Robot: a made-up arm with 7 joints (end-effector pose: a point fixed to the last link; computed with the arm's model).
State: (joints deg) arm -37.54 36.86 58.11 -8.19 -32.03 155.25 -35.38
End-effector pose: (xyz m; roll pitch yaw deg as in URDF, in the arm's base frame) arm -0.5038 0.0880 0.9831 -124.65 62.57 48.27
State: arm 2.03 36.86 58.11 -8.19 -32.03 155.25 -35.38
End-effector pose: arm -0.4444 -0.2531 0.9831 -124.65 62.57 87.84
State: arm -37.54 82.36 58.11 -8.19 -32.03 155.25 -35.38
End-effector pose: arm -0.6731 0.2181 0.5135 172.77 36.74 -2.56
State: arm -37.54 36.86 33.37 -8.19 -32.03 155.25 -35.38
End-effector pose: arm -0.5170 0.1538 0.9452 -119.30 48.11 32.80
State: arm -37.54 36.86 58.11 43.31 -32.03 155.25 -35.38
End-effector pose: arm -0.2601 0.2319 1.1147 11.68 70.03 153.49
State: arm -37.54 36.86 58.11 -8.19 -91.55 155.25 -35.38
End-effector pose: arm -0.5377 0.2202 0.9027 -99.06 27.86 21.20
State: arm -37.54 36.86 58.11 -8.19 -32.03 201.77 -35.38
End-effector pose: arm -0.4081 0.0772 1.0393 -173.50 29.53 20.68
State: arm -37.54 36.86 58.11 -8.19 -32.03 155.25 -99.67
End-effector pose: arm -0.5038 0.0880 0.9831 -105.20 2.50 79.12
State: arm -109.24 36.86 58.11 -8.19 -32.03 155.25 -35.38
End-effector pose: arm -0.0746 0.5060 0.9831 -124.65 62.57 -23.43
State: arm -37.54 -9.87 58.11 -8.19 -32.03 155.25 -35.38
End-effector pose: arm -0.1083 -0.2160 1.1591 -54.94 39.26 106.07
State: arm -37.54 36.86 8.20 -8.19 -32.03 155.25 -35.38
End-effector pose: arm -0.5007 0.2267 0.9216 -110.29 34.67 18.55
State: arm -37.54 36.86 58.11 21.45 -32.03 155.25 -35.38
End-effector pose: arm -0.3833 0.1819 1.0853 -55.95 78.34 98.99
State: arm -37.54 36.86 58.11 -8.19 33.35 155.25 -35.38
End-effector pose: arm -0.3681 0.0919 1.0892 27.67 74.11 -110.06
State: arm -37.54 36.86 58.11 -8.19 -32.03 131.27 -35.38
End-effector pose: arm -0.5605 0.1025 0.9873 -69.90 65.23 93.18
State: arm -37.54 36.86 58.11 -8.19 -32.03 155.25 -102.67
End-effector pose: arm -0.5038 0.0880 0.9831 -105.18 -0.39 79.91
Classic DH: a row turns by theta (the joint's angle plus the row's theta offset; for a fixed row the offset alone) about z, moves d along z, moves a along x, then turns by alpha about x. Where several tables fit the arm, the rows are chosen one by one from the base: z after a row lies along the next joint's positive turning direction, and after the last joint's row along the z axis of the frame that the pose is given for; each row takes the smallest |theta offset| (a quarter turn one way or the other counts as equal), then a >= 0, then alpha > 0; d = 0 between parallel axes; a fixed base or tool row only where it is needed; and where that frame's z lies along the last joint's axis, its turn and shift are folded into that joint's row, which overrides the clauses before.
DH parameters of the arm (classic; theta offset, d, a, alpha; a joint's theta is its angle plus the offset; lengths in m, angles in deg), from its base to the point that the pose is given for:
joint 1: 0 0.4937 0 90
joint 2: 0 0.0711 0 -90
joint 3: 0 0.3637 0.0207 -90
joint 4: 0 0.0495 -0.0147 90
joint 5: 0 0.4439 0 90
joint 6: 90 0.1403 0.1399 90
joint 7: 0 0.0191 0 0

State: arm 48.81 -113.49 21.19 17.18 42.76 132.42 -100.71
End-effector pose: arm 0.5003 0.3441 0.0601 109.71 -35.92 94.28
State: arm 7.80 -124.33 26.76 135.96 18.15 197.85 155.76
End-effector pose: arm -0.0210 -0.0547 0.2607 -173.34 23.42 -165.32
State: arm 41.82 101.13 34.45 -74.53 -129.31 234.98 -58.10
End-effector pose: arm 0.0004 -0.3077 0.1130 47.89 -48.41 -89.76
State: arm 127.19 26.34 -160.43 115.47 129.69 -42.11 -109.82
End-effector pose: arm 0.5964 -0.0487 0.4207 -4.77 -26.15 -106.54
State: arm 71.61 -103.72 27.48 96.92 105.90 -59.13 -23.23
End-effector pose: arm -0.2923 0.2342 0.1008 22.16 17.48 131.63
